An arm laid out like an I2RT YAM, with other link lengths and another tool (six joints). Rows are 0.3 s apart.
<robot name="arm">
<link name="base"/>
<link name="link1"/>
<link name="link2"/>
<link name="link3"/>
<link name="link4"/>
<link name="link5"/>
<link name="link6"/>
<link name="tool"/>
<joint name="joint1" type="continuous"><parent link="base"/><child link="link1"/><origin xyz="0 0 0.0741" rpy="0 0 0"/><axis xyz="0 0 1"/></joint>
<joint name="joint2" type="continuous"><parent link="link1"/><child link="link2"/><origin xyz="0.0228 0.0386 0.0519" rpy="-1.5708 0 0"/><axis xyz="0 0 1"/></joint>
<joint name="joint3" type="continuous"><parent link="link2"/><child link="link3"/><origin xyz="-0.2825 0 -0.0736" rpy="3.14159 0 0"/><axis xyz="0 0 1"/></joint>
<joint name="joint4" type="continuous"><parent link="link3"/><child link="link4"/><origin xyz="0.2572 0.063 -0.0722" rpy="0 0 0"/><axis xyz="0 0 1"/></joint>
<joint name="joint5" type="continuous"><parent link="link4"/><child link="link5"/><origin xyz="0.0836 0.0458 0.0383" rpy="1.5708 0 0"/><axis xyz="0 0 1"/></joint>
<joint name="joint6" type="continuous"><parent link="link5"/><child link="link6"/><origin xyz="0.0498 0 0.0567" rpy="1.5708 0 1.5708"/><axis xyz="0 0 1"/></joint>
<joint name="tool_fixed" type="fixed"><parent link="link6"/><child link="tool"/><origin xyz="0.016 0.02 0.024" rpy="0.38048 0 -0.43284"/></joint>
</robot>
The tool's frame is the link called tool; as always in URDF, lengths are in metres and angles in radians. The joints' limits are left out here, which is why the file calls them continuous.
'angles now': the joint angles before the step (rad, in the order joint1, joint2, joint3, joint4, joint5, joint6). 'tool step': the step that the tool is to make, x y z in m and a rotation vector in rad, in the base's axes. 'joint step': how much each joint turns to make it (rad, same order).
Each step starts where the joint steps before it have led.
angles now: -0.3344 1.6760 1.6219 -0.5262 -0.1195 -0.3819
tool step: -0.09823 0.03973 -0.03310 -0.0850 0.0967 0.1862
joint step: 0.0030 -0.3626 -0.4282 -0.0306 -0.0826 -0.2007
